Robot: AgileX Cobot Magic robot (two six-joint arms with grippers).
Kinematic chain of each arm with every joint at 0, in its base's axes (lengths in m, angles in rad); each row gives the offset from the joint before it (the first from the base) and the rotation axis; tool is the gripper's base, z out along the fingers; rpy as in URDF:
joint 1: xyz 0 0 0.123 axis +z
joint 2: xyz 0 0 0 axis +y
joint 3: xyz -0.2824 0 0.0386 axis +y
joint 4: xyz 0.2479 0 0.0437 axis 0.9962 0 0.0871
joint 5: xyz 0 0 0 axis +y
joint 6: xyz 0.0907 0 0.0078 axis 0.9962 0 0.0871
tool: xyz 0 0 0 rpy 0 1.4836 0
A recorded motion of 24 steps. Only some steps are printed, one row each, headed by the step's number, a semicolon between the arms.
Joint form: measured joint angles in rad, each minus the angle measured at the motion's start. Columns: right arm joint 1, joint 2, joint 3, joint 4, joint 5, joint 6; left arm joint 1, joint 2, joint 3, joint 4, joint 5, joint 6.
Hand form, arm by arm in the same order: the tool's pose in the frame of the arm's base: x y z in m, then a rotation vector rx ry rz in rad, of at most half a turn. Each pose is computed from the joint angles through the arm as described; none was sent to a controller.
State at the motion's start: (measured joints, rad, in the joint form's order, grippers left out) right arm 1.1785 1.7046 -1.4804 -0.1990 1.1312 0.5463; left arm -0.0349 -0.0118 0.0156 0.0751 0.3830 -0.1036
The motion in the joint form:
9: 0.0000 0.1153 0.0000 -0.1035 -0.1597 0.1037; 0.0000 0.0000 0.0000 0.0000 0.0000 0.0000
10: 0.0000 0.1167 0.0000 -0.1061 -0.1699 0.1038; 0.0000 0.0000 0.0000 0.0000 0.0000 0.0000
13: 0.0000 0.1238 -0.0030 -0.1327 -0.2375 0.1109; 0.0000 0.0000 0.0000 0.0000 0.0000 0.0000
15: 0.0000 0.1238 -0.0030 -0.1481 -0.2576 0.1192; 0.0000 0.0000 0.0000 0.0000 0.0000 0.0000
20: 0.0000 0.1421 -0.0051 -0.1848 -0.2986 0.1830; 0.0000 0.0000 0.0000 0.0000 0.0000 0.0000
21: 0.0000 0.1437 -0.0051 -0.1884 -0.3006 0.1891; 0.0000 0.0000 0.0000 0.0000 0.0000 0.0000
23: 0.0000 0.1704 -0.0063 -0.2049 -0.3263 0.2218; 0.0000 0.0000 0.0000 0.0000 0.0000 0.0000
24: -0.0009 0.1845 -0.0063 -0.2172 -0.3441 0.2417; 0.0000 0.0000 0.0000 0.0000 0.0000 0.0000
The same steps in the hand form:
9: 0.1687 0.3491 0.2635 -0.8728 2.5644 0.1428; 0.0522 0.0007 0.1741 -0.0184 1.8693 -0.0213
10: 0.1691 0.3500 0.2633 -0.8741 2.5565 0.1505; 0.0522 0.0007 0.1741 -0.0184 1.8693 -0.0213
13: 0.1725 0.3564 0.2641 -0.8763 2.4963 0.2010; 0.0522 0.0007 0.1741 -0.0184 1.8693 -0.0213
15: 0.1737 0.3578 0.2651 -0.8721 2.4745 0.2132; 0.0522 0.0007 0.1741 -0.0184 1.8693 -0.0213
20: 0.1775 0.3631 0.2607 -0.8177 2.4585 0.2367; 0.0522 0.0007 0.1741 -0.0184 1.8693 -0.0213
21: 0.1779 0.3634 0.2603 -0.8126 2.4581 0.2369; 0.0522 0.0007 0.1741 -0.0184 1.8693 -0.0213
23: 0.1805 0.3687 0.2511 -0.7927 2.4596 0.2409; 0.0522 0.0007 0.1741 -0.0184 1.8693 -0.0213
24: 0.1823 0.3714 0.2462 -0.7807 2.4567 0.2455; 0.0522 0.0007 0.1741 -0.0184 1.8693 -0.0213

